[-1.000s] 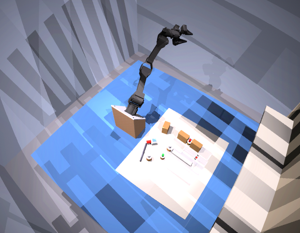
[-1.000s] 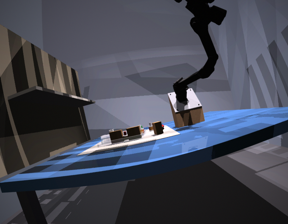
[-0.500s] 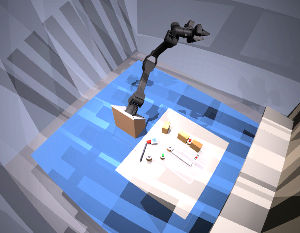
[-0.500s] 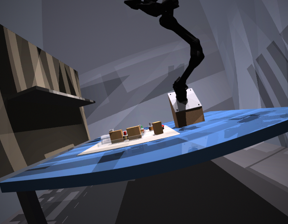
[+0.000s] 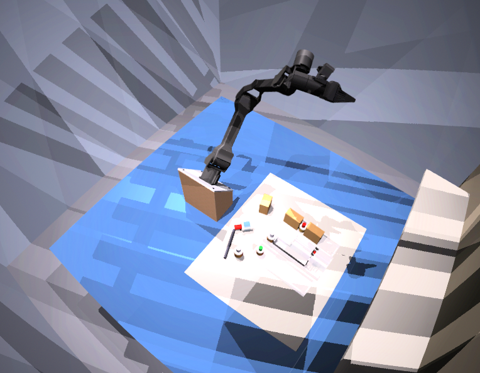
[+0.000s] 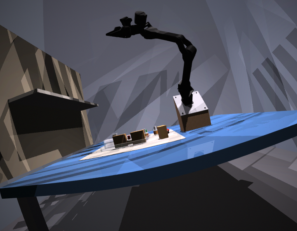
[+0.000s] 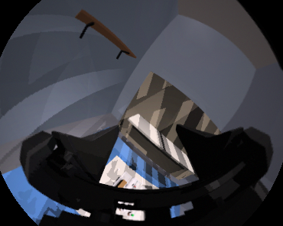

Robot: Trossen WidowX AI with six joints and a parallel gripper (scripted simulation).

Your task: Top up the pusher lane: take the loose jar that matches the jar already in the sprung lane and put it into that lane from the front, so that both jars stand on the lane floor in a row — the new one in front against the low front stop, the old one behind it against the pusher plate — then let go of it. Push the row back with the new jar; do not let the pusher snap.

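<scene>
Right now the dark rod is 610 mm below my gripper tip, 380 mm to the right of it and 230 mm behind it. Round my gripper tip: brown box: 580 mm below, 180 mm behind, 150 mm to the right; clear pusher lane: 590 mm below, 270 mm to the right, 60 mm ahead.
</scene>
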